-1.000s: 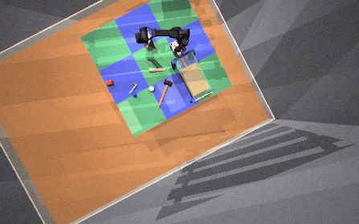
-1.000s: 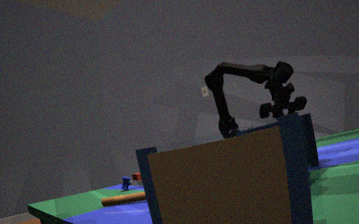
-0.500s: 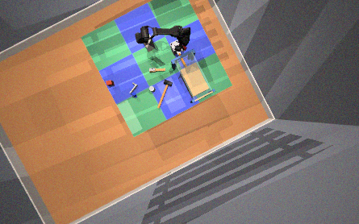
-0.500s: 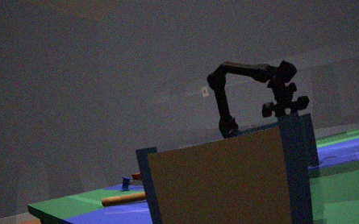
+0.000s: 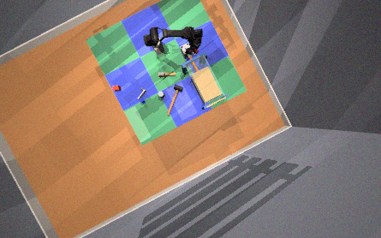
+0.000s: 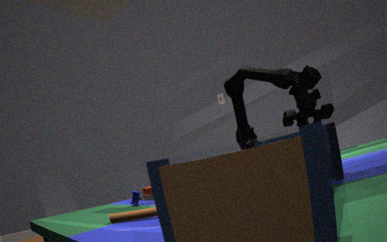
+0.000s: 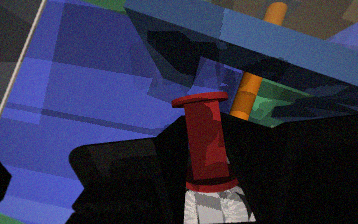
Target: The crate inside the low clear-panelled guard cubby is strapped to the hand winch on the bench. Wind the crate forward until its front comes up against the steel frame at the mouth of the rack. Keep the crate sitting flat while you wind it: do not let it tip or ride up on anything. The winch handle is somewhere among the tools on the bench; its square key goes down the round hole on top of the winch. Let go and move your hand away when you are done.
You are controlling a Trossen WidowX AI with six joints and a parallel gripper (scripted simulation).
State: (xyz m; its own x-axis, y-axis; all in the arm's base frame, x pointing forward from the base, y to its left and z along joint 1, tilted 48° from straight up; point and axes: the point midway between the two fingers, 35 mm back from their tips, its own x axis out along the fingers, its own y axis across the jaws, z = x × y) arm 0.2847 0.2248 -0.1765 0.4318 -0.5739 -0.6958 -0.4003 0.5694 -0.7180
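The winch is 120 mm behind my gripper tip, 100 mm below it and 60 mm to the right of it. From my gripper tip the other things lie so: blue-framed guard cubby: 300 mm ahead, 80 mm to the right, 50 mm below; red grip: 10 mm to the right, 10 mm behind; blue piece: 720 mm to the right, 100 mm below, 90 mm ahead.
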